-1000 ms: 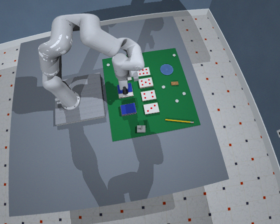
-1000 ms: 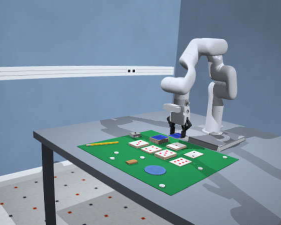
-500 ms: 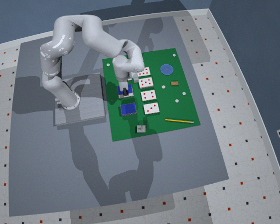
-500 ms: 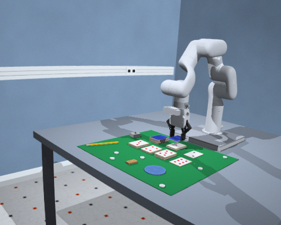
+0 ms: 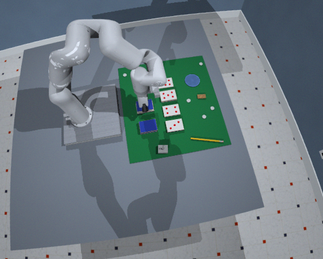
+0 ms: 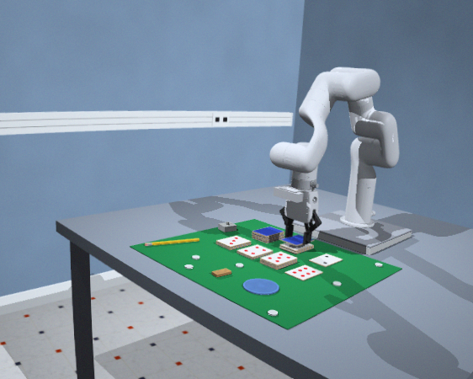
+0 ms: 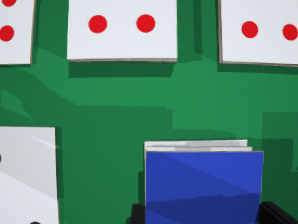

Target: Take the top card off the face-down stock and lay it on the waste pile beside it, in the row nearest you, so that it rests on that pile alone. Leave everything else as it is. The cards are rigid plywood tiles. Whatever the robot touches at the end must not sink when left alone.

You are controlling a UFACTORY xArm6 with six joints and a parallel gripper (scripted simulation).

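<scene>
My hand is 10 mm short of the black-dot card, 120 mm to the right of it and 40 mm above it. Also, from my hand: pencil: 290 mm ahead, 250 mm to the right, 40 mm below; then small box: 60 mm ahead, 260 mm to the right, 20 mm below.
</scene>
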